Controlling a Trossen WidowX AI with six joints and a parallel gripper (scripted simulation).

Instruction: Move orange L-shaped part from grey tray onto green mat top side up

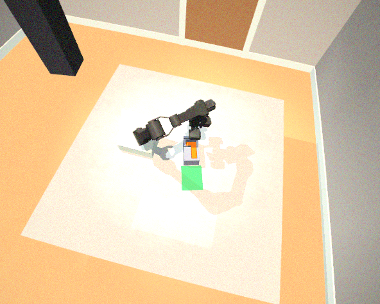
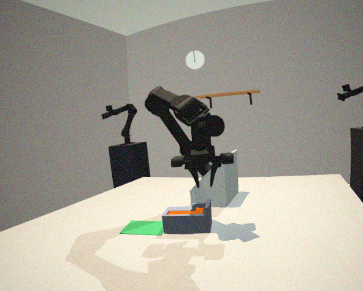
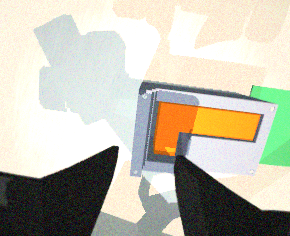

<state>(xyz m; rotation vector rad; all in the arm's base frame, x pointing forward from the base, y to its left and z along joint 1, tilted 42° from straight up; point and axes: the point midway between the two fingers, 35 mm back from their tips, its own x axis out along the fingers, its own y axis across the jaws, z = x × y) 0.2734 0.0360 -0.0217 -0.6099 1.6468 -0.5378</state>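
Right now the orange L-shaped part is 5 cm to the right of my gripper tip and 10 cm below it. Also, from my gripper tip: green mat: 2 cm ahead, 22 cm to the right, 16 cm below.
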